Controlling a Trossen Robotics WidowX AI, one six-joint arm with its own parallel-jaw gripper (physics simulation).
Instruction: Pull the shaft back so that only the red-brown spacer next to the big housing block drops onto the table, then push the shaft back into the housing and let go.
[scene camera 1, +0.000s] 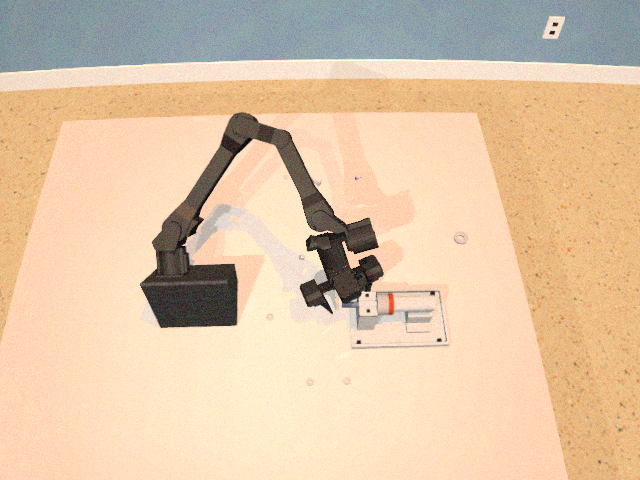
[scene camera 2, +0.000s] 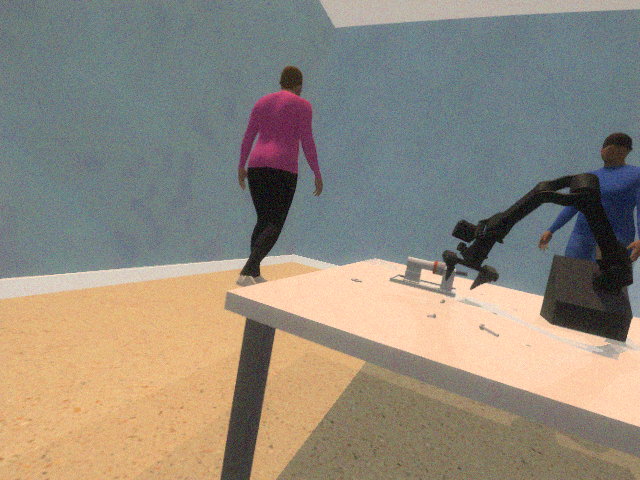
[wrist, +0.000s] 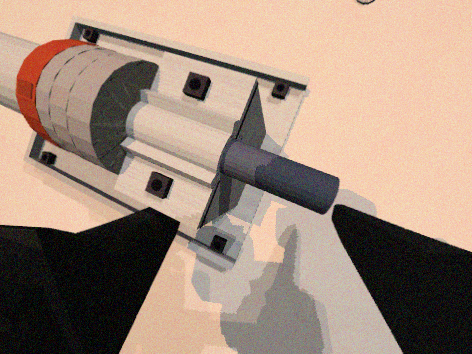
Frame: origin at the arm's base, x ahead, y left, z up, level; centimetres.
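Where they show: gripper, between the fingertips: (scene camera 1: 350, 305) (scene camera 2: 457, 284) (wrist: 257, 207); arm's base, origin of its link: (scene camera 1: 172, 273) (scene camera 2: 605, 284).
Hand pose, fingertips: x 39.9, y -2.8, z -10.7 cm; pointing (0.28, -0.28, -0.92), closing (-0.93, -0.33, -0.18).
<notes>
Each offset is from my fingertips to the top centre of the thing. "pt": to the spot under its first point.
The dark blue-grey shaft end {pt dy -2.2, dx -0.9, dz +4.8 cm} (wrist: 295, 177) sticks out of a pale upright support (scene camera 1: 367, 304) on a white baseplate (scene camera 1: 400, 345) (scene camera 2: 421, 285). An orange-red ring {dy -2.1, dx +8.8, dz +6.6 cm} (wrist: 29, 82) (scene camera 1: 390, 303) (scene camera 2: 435, 267) sits upright against the big pale cylindrical housing (scene camera 1: 416, 302) (wrist: 7, 72). Several grey-beige rings {dy -2.1, dx +6.2, dz +6.5 cm} (wrist: 82, 100) {dy -2.1, dx +7.1, dz +6.5 cm} (scene camera 1: 383, 303) stand beside it on the support side. Which ring is the red-brown spacer is told by colour alone. My gripper (wrist: 257, 207) (scene camera 1: 350, 301) (scene camera 2: 460, 283) is open and empty at the shaft end. In the wrist view its fingertips lie to either side of and below the shaft; contact is not visible.
Loose bolts {dy +40.8, dx -7.7, dz -2.2 cm} (scene camera 2: 488, 330) {dy +41.7, dx +5.0, dz -2.5 cm} (scene camera 2: 431, 315) and a ring {dy +21.0, dx +30.9, dz -3.4 cm} (scene camera 1: 460, 237) (scene camera 2: 356, 280) lie on the table. Small washers {dy -0.9, dx -19.0, dz -3.7 cm} (scene camera 1: 269, 316) {dy -17.5, dx -9.8, dz -3.7 cm} (scene camera 1: 309, 381) {dy -17.4, dx -1.4, dz -3.7 cm} (scene camera 1: 346, 380) lie nearer the front. The black robot base (scene camera 1: 196, 297) stands left. Two people (scene camera 2: 279, 129) (scene camera 2: 615, 196) stand beyond the table.
</notes>
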